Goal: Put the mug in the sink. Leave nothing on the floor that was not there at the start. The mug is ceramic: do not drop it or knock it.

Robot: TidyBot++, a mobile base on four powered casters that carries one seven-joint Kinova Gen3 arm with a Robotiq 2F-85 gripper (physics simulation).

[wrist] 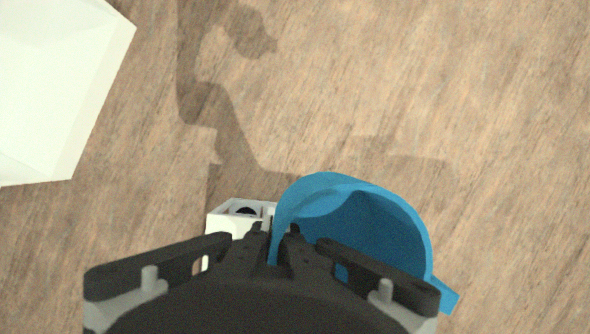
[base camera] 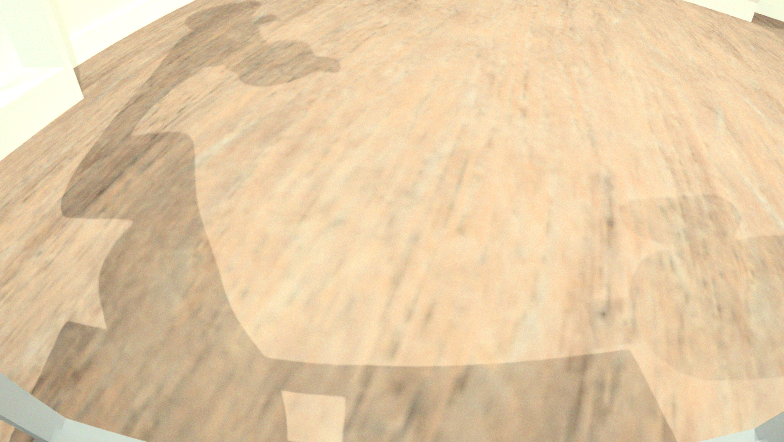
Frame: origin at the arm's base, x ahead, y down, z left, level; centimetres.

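Seen in the pictures: gripper, fingertip midpoint: (wrist: 275, 228).
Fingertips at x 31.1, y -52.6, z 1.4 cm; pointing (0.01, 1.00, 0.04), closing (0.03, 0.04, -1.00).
A point is followed by its place in that frame.
A blue mug (wrist: 370, 225) @[y -50.3, x 31.5, z -6.7 cm] shows at the lower middle of the wrist view, its open mouth facing the camera and its handle at the lower right. My gripper (wrist: 275, 228) @[y -52.6, x 31.1, z 1.4 cm] is shut on the mug's wall at the left side of its rim, with one finger inside the mug and one outside. The mug is held above the floor. The fingers hide the lower part of the mug. The sink does not show in either view. The gripper and mug do not show in the base camera view, where the arm's shadow lies on the floor.
A white block-like piece of furniture (wrist: 55, 90) @[y 29.7, x 52.9, z 106.2 cm] stands at the upper left of the wrist view. Part of the white base (wrist: 227, 225) @[y 1.4, x 12.2, z 18.3 cm] shows behind the fingers. In the base camera view, a white structure (base camera: 32, 93) @[y 30.9, x 76.8, z 84.4 cm] stands at the left edge and a white baseboard (base camera: 724, 8) @[y 36.9, x 223.8, z -184.0 cm] at the upper right.
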